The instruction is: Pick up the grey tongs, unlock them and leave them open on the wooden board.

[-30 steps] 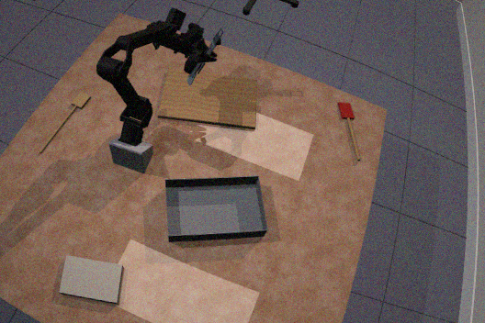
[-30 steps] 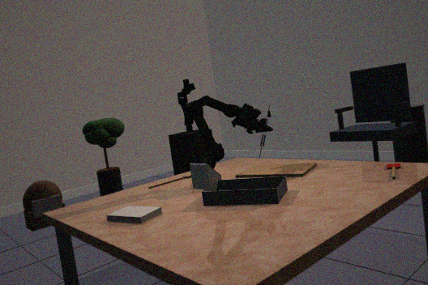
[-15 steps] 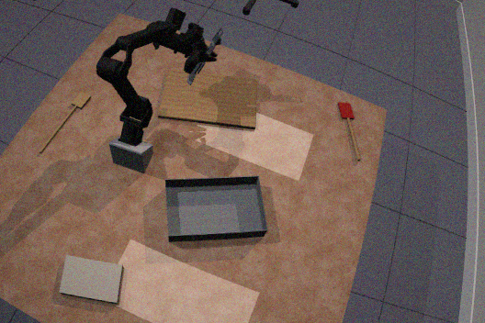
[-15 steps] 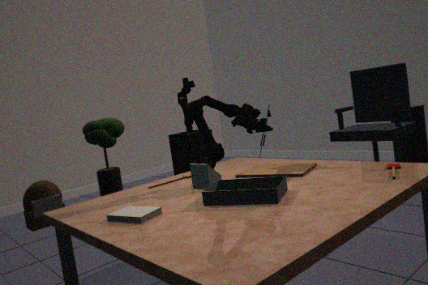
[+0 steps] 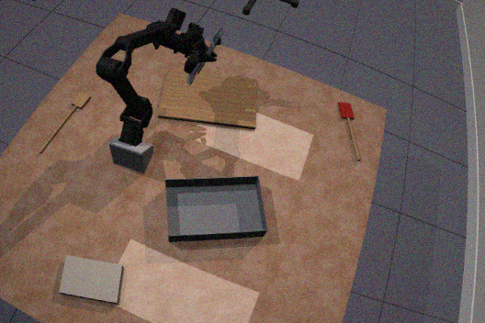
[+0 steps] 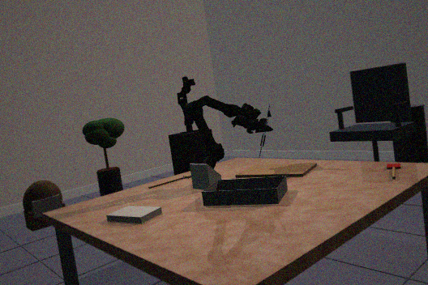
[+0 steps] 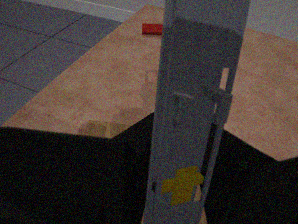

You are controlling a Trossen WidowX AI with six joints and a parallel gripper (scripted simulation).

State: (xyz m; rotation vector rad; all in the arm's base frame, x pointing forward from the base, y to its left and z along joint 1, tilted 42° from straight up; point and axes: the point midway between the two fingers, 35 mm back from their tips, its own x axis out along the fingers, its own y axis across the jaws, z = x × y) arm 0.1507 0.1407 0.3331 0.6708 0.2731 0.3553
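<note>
Now: the yellow lock piece 4 cm behind my gripper tip, 1 cm to the right of it and 1 cm above it. From my gripper tip the other things lie so: roasting tin (44 cm to the right, 19 cm below, 15 cm ahead); then red spatula (55 cm ahead, 21 cm below, 9 cm to the left); then wooden board (21 cm below).
</note>
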